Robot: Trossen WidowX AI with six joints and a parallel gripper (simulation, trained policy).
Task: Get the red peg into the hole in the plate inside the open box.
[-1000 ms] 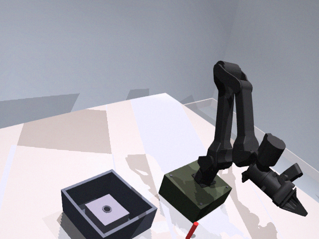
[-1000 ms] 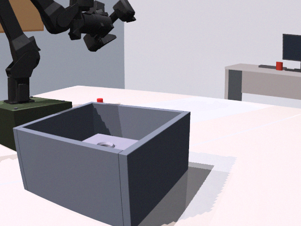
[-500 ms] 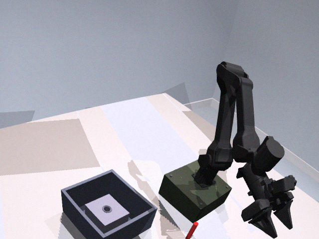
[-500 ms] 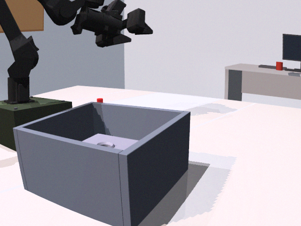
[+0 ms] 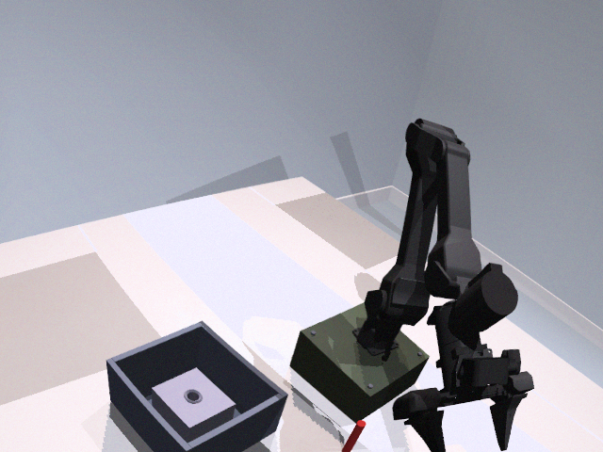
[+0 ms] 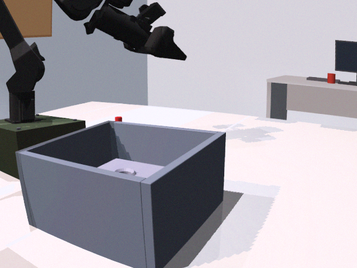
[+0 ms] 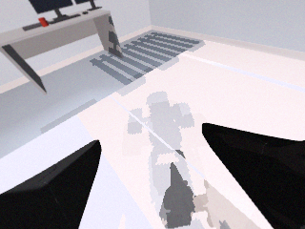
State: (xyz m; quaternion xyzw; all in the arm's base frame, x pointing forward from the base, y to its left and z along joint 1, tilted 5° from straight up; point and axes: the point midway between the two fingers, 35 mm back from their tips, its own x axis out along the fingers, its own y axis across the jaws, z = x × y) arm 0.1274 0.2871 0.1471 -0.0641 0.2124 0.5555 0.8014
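My gripper tip is 1 cm short of the red peg, 18 cm to the left of it and 15 cm above it. Round my gripper tip: grey box (20 cm ahead, 33 cm to the right, 16 cm below); light grey plate (20 cm ahead, 33 cm to the right, 14 cm below).
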